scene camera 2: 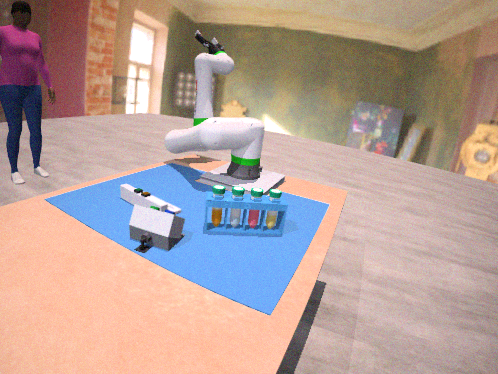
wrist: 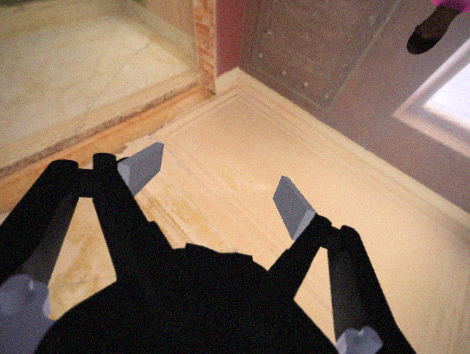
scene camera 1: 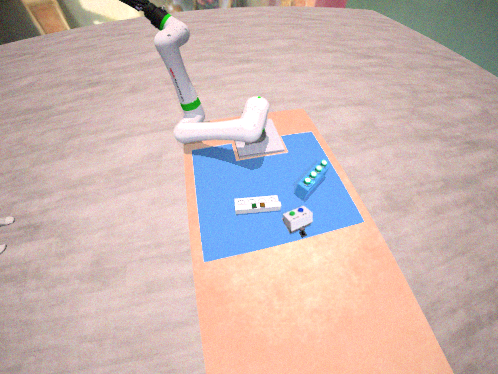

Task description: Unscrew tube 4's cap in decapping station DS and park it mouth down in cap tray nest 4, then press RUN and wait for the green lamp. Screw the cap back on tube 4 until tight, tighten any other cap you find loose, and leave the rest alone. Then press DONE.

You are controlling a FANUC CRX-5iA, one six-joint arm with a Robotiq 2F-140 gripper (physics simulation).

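Places are measured from the arm's base along level axes (x left, y back, z up), in metres.
Pixels of known places: gripper, between the fingertips: [scene camera 2: 204, 35] [wrist: 222, 172]; arm's base, origin of its link: [scene camera 2: 243, 173].
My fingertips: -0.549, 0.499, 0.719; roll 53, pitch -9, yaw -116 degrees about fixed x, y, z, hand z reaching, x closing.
Ahead of a thing's pixels: the offset from my fingertips to its middle, as dx, dy, dz. "*": to the spot under its first point. Level surfaces: height alone.
My gripper [scene camera 2: 207, 36] [wrist: 222, 172] is open and empty, raised high behind the table, far from the tubes; its fingertips are cut off at the top of scene camera 1. A blue rack @(+0.715, -0.935, -0.695) [scene camera 1: 302, 190] [scene camera 2: 246, 204] holds a row of upright tubes with orange, clear, red and yellow contents. Each has a green cap on top, such as the end cap [scene camera 1: 307, 180] [scene camera 2: 275, 193]. Tube numbers and cap tightness cannot be read. A long white tray @(+0.397, -0.959, -0.720) [scene camera 1: 244, 208] [scene camera 2: 131, 196] bears a dark green and an orange-brown square. A grey-white box @(+0.543, -1.105, -0.705) [scene camera 1: 298, 219] [scene camera 2: 156, 225] has green and blue buttons.
The rack, tray and box stand on a blue mat @(dz -0.747) [scene camera 1: 235, 240] [scene camera 2: 225, 270] on the orange-tan table @(dz -0.750) [scene camera 1: 300, 300] [scene camera 2: 60, 280]. A small black item @(* +0.545, -1.175, -0.733) [scene camera 1: 303, 233] [scene camera 2: 143, 242] is beside the box. The arm's base plate [scene camera 1: 277, 145] [scene camera 2: 272, 181] is at the mat's back. A person [scene camera 2: 22, 75] stands behind.
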